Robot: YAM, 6 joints.
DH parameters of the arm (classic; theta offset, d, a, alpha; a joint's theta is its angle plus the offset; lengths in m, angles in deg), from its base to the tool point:
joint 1: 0 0.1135 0.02 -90
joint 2: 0 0 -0.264 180
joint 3: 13.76 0 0.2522 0
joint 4: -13.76 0 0.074 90
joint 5: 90 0 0 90
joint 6: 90 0.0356 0 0
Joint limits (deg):
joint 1: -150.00..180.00
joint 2: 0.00..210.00
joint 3: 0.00..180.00
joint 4: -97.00..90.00
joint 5: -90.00..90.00
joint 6: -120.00..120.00
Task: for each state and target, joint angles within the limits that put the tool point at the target. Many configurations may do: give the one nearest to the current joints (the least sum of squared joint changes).
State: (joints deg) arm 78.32 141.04 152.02 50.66 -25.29 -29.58
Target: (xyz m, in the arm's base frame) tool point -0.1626 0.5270 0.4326
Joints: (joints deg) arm 105.99 146.86 157.04 32.03 -18.29 -29.58
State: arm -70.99 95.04 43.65 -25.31 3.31 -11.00
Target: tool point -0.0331 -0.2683 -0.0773
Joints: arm -96.26 142.75 53.76 -13.76 5.87 -11.00
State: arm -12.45 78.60 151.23 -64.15 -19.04 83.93
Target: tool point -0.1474 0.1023 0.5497
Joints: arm -30.37 44.21 147.09 -88.41 -22.71 83.93
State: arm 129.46 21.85 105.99 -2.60 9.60 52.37
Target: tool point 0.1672 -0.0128 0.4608
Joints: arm 171.56 1.80 74.96 -19.03 19.48 52.37
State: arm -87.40 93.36 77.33 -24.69 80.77 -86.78
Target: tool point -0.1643 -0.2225 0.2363
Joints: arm -119.11 84.93 55.11 -33.54 82.36 -86.78
